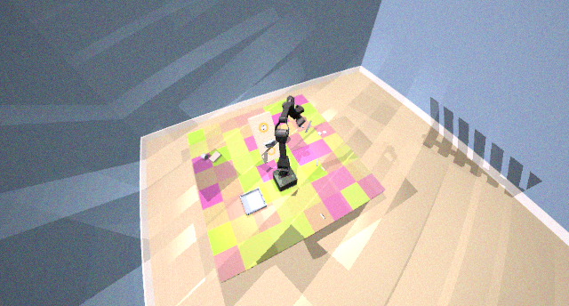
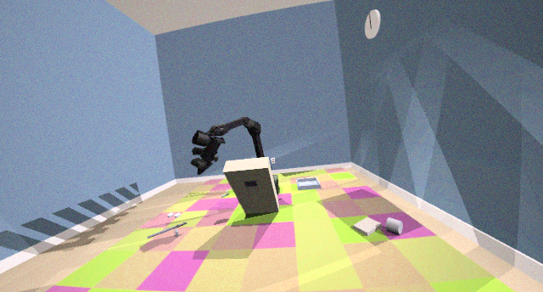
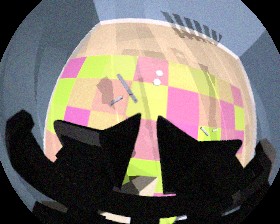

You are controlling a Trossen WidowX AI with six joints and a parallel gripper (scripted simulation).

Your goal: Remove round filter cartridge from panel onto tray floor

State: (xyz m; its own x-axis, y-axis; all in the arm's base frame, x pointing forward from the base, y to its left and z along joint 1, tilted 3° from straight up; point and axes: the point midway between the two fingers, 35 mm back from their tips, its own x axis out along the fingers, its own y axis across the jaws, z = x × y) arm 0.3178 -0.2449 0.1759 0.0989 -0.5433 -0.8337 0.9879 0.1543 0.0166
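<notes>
Now: the round cartridge 4 cm ahead of my gripper tip, 31 cm to the left of it and 2 cm below it. Round my gripper tip: service panel: 30 cm to the left, 9 cm below; beige block: 6 cm ahead, 76 cm to the left, 24 cm below; grey tray: 43 cm behind, 53 cm to the left, 23 cm below.
</notes>
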